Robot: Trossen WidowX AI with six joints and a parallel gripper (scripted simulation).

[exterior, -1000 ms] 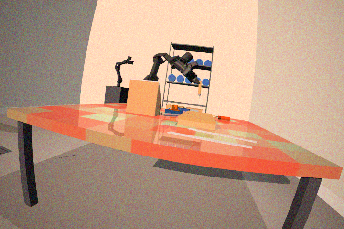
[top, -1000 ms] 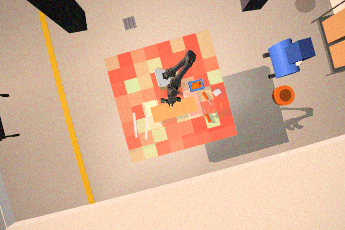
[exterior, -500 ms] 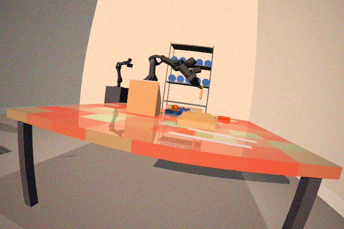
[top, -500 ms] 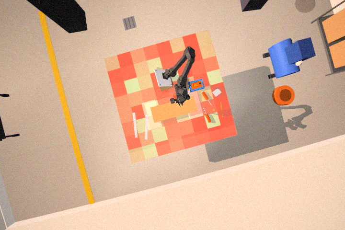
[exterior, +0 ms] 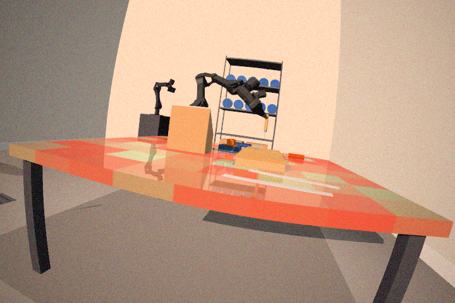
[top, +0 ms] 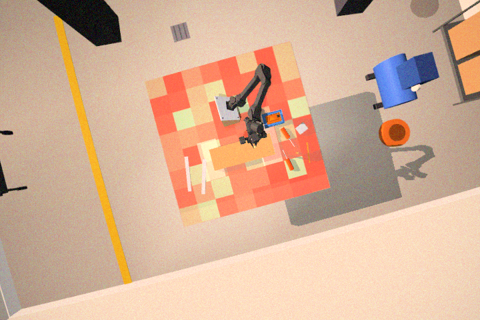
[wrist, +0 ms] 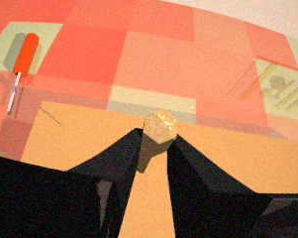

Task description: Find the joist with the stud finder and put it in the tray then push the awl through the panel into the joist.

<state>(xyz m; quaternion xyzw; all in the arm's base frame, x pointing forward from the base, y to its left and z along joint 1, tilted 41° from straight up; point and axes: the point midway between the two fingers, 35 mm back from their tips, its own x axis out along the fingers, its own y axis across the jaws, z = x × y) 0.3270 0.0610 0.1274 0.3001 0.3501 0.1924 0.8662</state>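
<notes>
The awl is 5 cm below my gripper tip. The rest, counted from my gripper tip: blue tray (22 cm behind, 21 cm to the left, 19 cm below); orange stud finder (23 cm to the left, 23 cm behind, 15 cm below); grey block (43 cm to the left, 18 cm below, 11 cm behind).
</notes>
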